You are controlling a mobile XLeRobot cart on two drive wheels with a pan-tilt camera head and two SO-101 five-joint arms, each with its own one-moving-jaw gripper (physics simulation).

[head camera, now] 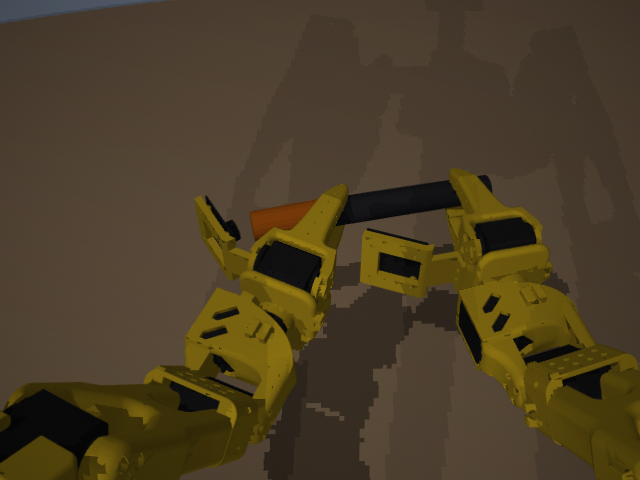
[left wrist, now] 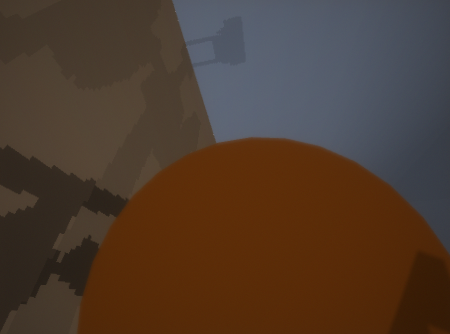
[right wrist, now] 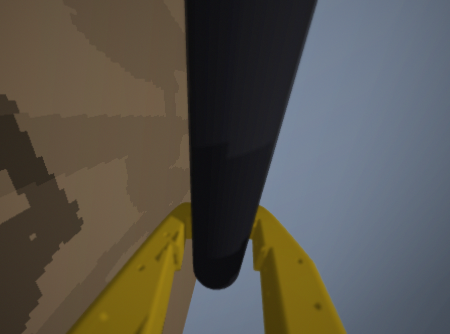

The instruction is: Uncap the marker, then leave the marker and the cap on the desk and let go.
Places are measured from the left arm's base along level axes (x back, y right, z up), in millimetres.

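Pixels of known places: left end effector, tool point: [head camera: 339,213]; right end effector, tool point: [head camera: 451,199] [right wrist: 194,216].
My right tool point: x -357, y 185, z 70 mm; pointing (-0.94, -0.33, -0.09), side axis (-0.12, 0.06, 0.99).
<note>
Behind a point stands the place of what it marks.
The marker's black body [head camera: 403,201] @(x -334, y 151, z 90 mm) [right wrist: 230,125] and its orange cap [head camera: 283,217] @(x -309, y 75, z 97 mm) [left wrist: 250,235] lie in one line above the desk, the cap at the left in the head view. My left gripper [head camera: 337,205] is shut on the orange cap near its inner end; its jaw hides where cap and body meet, so any gap there cannot be seen. Its jaws are hidden behind the cap's big round end in the left wrist view. My right gripper [head camera: 459,191] [right wrist: 222,222] @(x -357, y 185, z 70 mm) is shut on the black body near its far end, one jaw on each side.
The brown desk [head camera: 103,129] @(x -580, y -204, z -55 mm) [left wrist: 40,100] @(x -431, y 83, z -55 mm) [right wrist: 100,100] @(x -489, y 151, z -55 mm) lies below the grippers, with shadows of the robot across it. A desk edge shows at the head view's top left and in both wrist views. The two wrist camera mounts stick out beside the grippers, the right one between the two arms.
</note>
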